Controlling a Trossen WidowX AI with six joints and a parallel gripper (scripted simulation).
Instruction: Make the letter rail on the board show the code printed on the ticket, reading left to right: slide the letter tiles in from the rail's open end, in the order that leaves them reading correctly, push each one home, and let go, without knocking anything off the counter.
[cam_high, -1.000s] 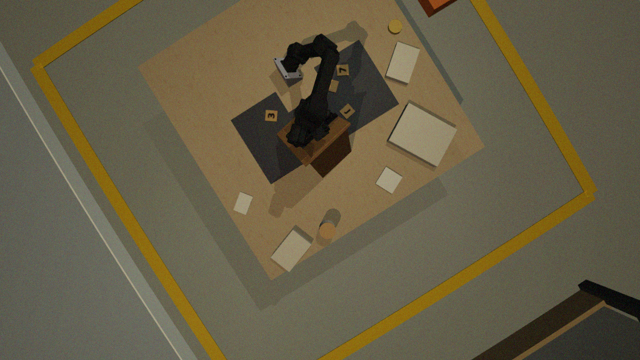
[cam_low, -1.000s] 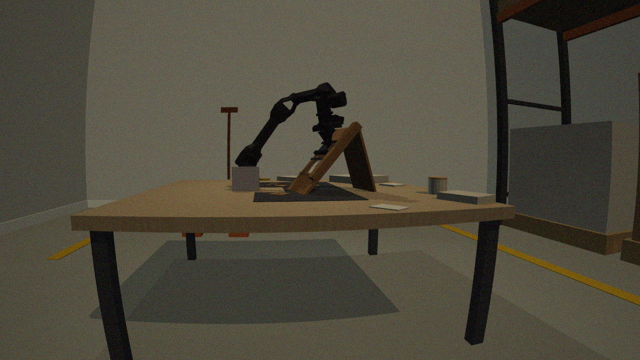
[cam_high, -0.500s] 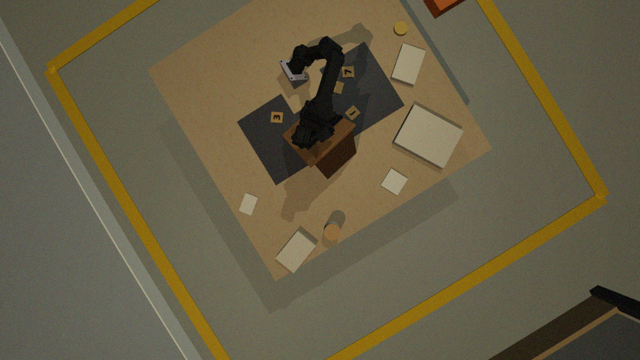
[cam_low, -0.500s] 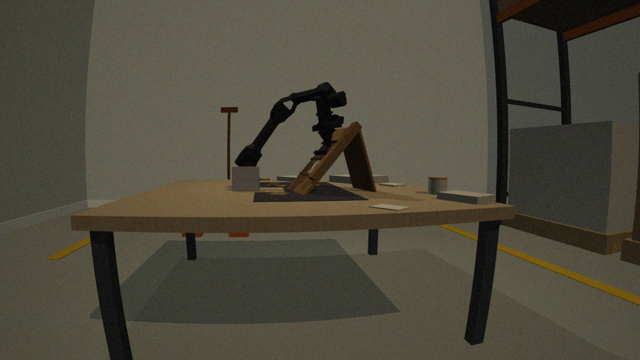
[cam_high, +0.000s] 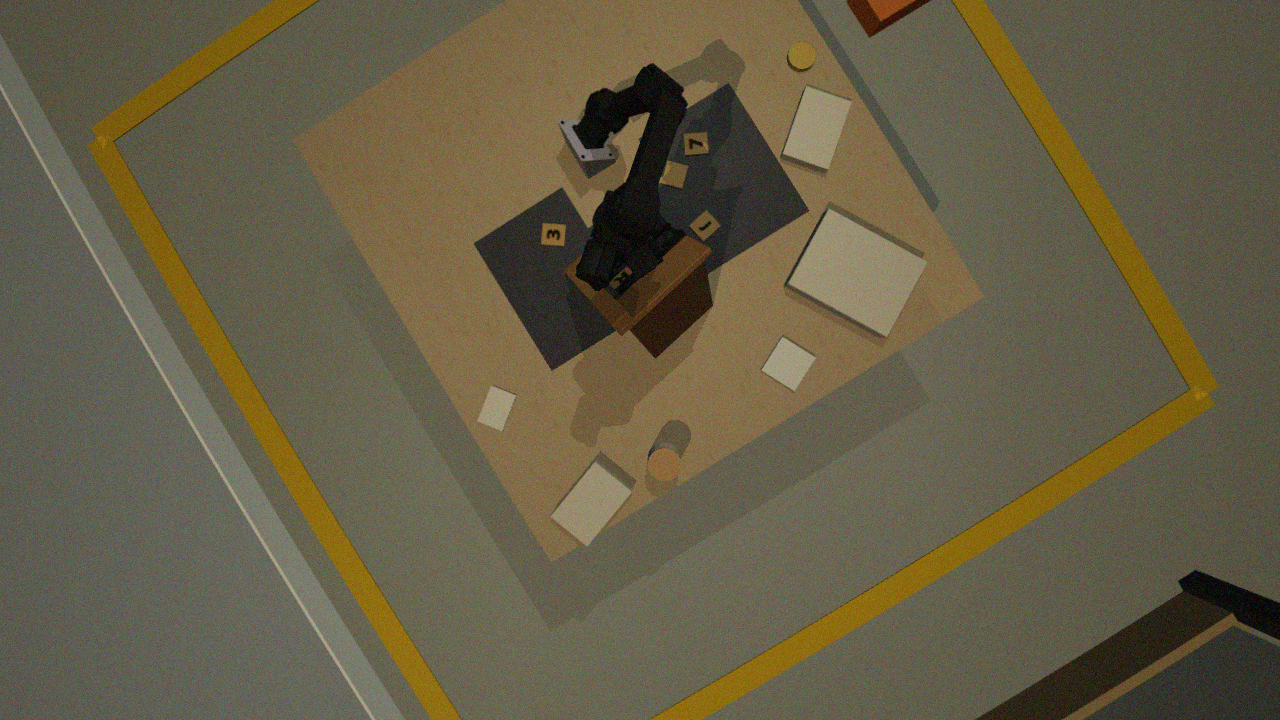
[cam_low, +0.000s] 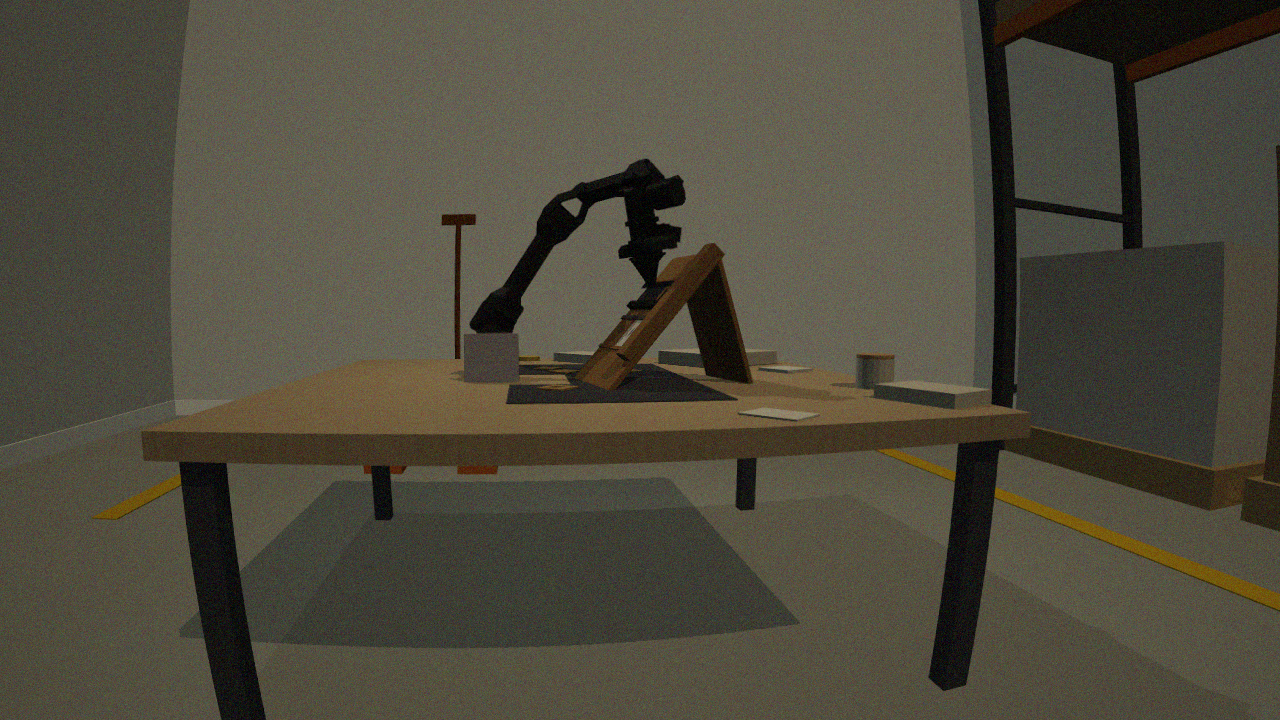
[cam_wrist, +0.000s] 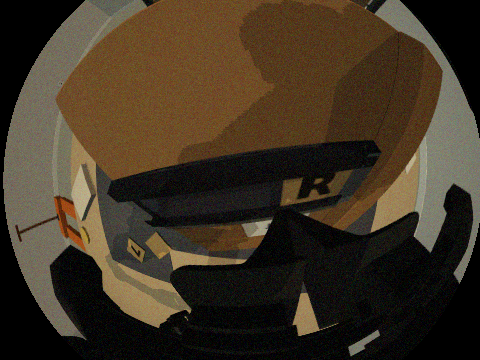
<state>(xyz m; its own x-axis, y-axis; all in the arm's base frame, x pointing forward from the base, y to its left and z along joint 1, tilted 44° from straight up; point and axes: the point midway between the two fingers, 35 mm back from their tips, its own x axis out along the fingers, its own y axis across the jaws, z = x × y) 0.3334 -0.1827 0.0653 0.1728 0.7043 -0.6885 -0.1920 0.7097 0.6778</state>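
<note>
My gripper tip is 230 mm to the right of the j tile, 190 mm above it and 20 mm past it. The rest, counted from my gripper tip: white box 480 mm to the left, 280 mm ahead, 180 mm below; white ticket 90 mm below, 40 mm behind, 10 mm to the right; dark mat 190 mm below, 140 mm behind, 90 mm to the left.
</note>
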